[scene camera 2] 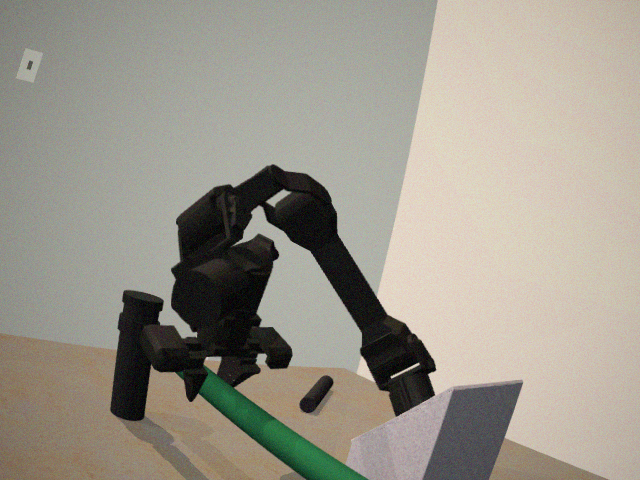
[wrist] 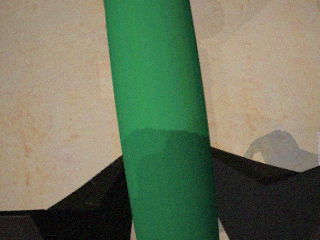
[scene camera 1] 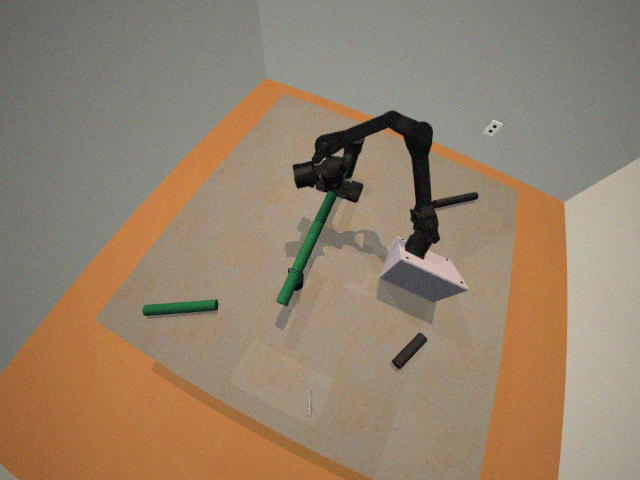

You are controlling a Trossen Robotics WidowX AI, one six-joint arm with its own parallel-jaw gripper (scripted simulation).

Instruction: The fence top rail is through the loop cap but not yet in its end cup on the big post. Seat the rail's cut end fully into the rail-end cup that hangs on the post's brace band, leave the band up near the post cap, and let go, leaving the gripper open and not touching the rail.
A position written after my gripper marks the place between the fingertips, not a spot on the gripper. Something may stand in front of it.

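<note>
My gripper is visible at (scene camera 2: 201, 399), (scene camera 1: 334, 193) and (wrist: 163, 155). A green top rail appears at (scene camera 1: 301, 260) and (wrist: 163, 129). I see a short green tube (scene camera 1: 207, 305); it is out of frame in scene camera 2, and in the wrist view the tube is out of frame too. A big dark post (scene camera 2: 131, 378) is visible as well.
</note>
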